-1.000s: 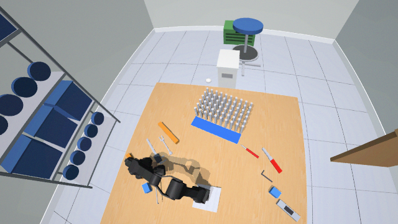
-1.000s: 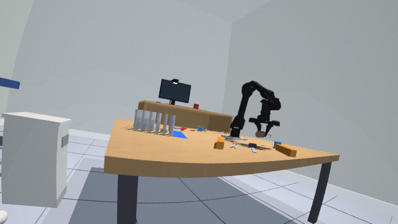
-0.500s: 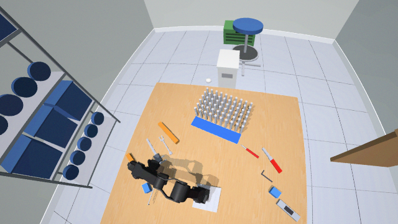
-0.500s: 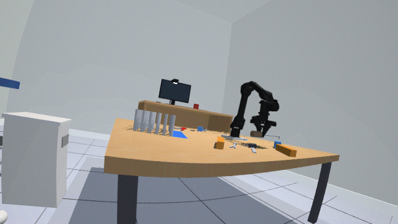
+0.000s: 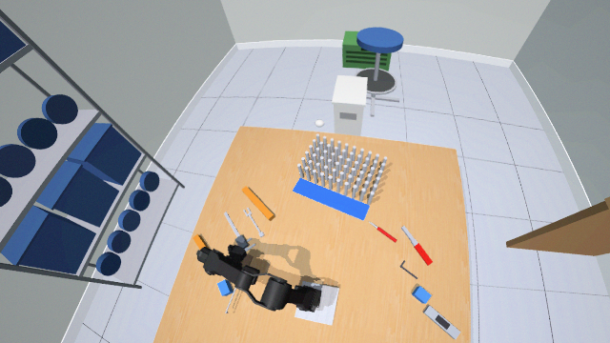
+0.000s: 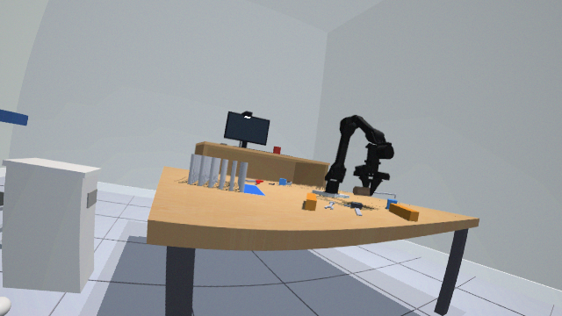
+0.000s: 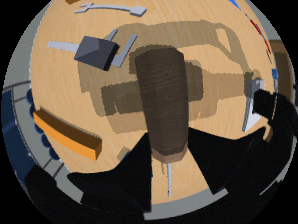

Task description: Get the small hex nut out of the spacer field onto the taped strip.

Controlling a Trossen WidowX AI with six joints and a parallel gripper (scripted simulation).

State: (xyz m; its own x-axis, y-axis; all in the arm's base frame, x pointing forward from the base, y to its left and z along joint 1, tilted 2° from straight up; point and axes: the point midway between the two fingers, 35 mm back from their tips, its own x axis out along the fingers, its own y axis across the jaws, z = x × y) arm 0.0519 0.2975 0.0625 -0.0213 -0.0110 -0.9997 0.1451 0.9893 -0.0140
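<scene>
The brown-handled hook tool is 8 cm behind my gripper tip, 1 cm to the left of it and 1 cm above it. The rest, counted from my gripper tip: red screwdriver: 54 cm to the right, 28 cm ahead, 4 cm below; then blue taped strip: 40 cm ahead, 31 cm to the right, 5 cm below; then small wrench: 23 cm ahead, 4 cm below, 3 cm to the left.
</scene>
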